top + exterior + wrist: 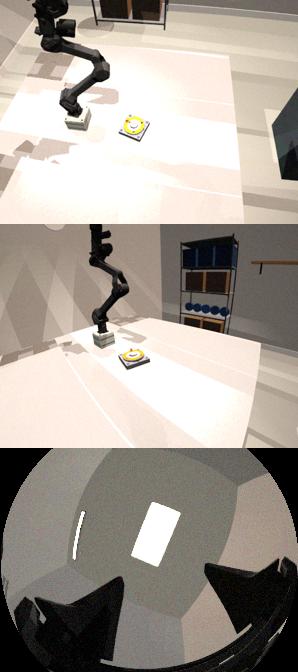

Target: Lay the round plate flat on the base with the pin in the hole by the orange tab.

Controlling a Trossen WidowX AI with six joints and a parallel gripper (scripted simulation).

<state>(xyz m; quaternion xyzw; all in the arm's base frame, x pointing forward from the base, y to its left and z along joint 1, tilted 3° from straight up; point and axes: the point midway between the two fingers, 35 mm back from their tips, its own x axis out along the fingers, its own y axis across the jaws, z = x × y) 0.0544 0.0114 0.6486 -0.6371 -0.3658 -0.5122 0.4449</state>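
My gripper tip is now 250 mm short of the round plate, 20 mm to the right of it and 730 mm above it.
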